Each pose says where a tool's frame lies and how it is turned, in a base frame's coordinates. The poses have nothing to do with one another.
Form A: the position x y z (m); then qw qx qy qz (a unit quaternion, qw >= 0).
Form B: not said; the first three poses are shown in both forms.
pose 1, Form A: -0.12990, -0.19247, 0.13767, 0.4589, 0.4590, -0.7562, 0.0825
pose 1, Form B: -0.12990, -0.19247, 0.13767, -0.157, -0.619, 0.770, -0.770, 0.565, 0.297
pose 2, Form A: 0.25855, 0.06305, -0.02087, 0.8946, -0.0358, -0.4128, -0.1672
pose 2, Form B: 0.25855, 0.06305, -0.02087, 0.603, -0.270, 0.751, 0.329, 0.942, 0.074
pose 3, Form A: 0.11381, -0.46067, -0.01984, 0.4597, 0.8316, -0.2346, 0.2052
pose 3, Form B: 0.11381, -0.46067, -0.01984, 0.806, -0.202, 0.557, -0.579, -0.467, 0.668
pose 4, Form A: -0.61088, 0.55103, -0.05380, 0.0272, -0.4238, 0.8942, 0.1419
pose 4, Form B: -0.61088, 0.55103, -0.05380, -0.639, -0.750, -0.169, -0.766, 0.601, 0.231
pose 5, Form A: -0.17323, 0.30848, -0.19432, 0.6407, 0.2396, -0.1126, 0.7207
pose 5, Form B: -0.17323, 0.30848, -0.19432, -0.064, 0.870, 0.490, -0.977, -0.154, 0.145
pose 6, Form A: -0.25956, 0.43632, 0.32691, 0.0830, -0.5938, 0.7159, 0.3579
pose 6, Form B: -0.25956, 0.43632, 0.32691, -0.281, -0.791, -0.544, -0.910, 0.039, 0.414
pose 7, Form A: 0.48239, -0.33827, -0.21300, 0.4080, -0.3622, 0.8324, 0.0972
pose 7, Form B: 0.48239, -0.33827, -0.21300, -0.405, -0.524, -0.750, -0.682, 0.719, -0.134
